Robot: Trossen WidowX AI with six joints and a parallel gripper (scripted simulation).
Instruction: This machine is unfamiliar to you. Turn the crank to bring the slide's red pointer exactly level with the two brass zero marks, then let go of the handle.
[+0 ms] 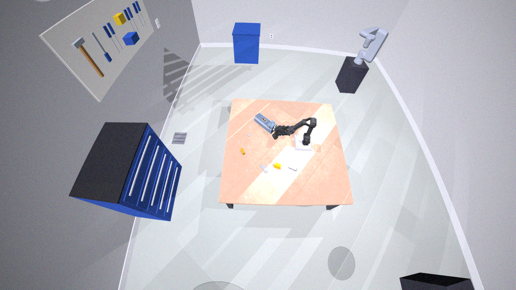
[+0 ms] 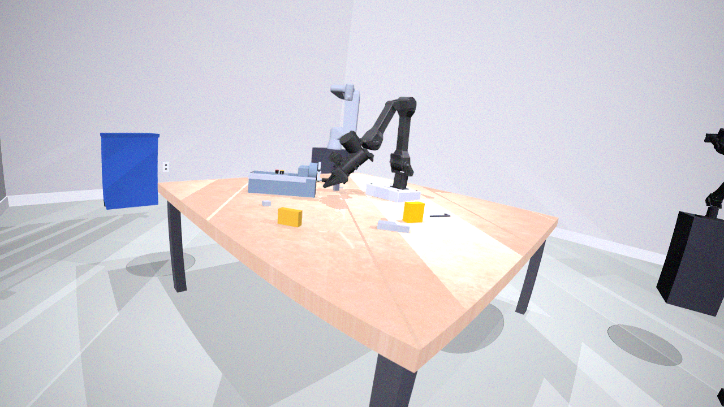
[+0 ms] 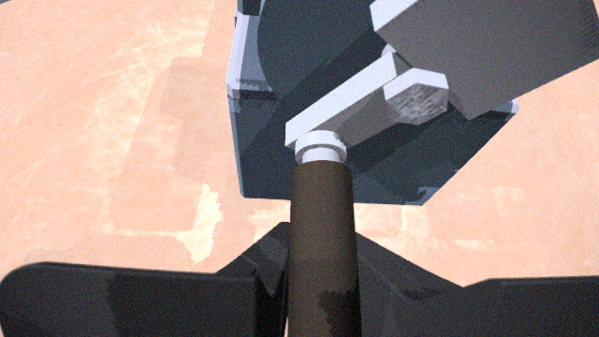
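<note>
Now: gripper tip 40 mm below the crank and 10 mm past it. Also, from my gripper tip: red pointer (150 mm to the right, 120 mm ahead, 40 mm above); grey cube (280 mm ahead, 30 mm below, 20 mm to the left); dark brown handle (30 mm above, 10 mm to the left, 10 mm behind).
</note>
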